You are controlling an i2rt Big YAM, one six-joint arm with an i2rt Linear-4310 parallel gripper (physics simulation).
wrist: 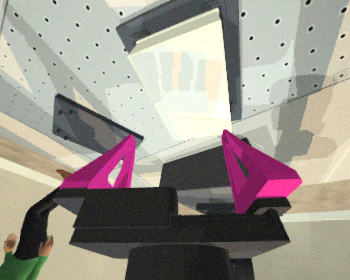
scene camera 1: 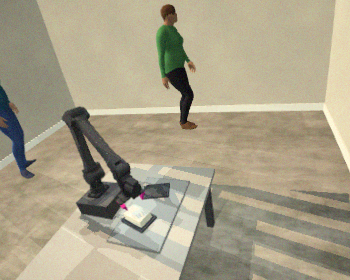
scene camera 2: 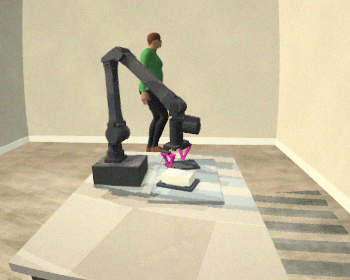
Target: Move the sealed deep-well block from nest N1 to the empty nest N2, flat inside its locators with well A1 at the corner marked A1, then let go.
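Pixels of known places: gripper, between the fingertips: (wrist: pixel 177 136) (scene camera 1: pixel 134 205) (scene camera 2: pixel 176 163); arm's base, origin of its link: (wrist: pixel 223 207) (scene camera 1: pixel 98 191) (scene camera 2: pixel 116 159).
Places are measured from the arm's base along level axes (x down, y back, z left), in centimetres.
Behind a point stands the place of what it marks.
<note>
The sealed deep-well block (scene camera 1: pixel 138 214) {x 2.0, y -33.3, z -8.9 cm} (scene camera 2: pixel 178 177) {x 2.4, y -32.1, z -12.3 cm} (wrist: pixel 185 80) {x 2.0, y -33.9, z -9.0 cm}, cream with a pale top, sits in a dark nest (scene camera 1: pixel 141 229) {x 6.0, y -37.2, z -14.7 cm} (scene camera 2: pixel 185 187) {x 5.8, y -35.3, z -14.9 cm} (wrist: pixel 235 85) {x 6.1, y -28.3, z -12.7 cm}, taken as N1. The empty dark nest N2 (scene camera 1: pixel 159 190) {x 6.1, y -33.6, z 15.2 cm} (scene camera 2: pixel 187 164) {x 6.2, y -34.0, z 14.8 cm} (wrist: pixel 90 120) {x 6.1, y -34.7, z 11.4 cm} lies farther back on the same plate. My gripper (scene camera 1: pixel 133 201) {x -1.7, y -30.6, z -6.2 cm} (scene camera 2: pixel 177 163) {x -1.7, y -30.6, z -6.2 cm} (wrist: pixel 177 136) {x -1.7, y -30.6, z -6.2 cm} is open, its magenta fingers apart with nothing between them. It hangs above the plate, at the block's far side and higher than its top. In the wrist view the block's near end lies toward the right fingertip. Corner mark A1 is not legible.
Both nests stand on a perforated plate (scene camera 1: pixel 155 240) {x 7.3, y -46.8, z -18.1 cm} (scene camera 2: pixel 212 192) {x 7.3, y -46.7, z -15.8 cm} (wrist: pixel 270 45) {x 7.3, y -30.3, z -17.4 cm} on the table. The arm's black base (scene camera 1: pixel 100 204) {x -1.0, y -9.4, z -10.0 cm} (scene camera 2: pixel 120 171) {x 1.3, y -6.1, z -11.6 cm} stands left of the plate. A person in green (scene camera 1: pixel 172 47) (scene camera 2: pixel 151 65) stands behind the table; another person (scene camera 1: pixel 15 135) is at the far left.
</note>
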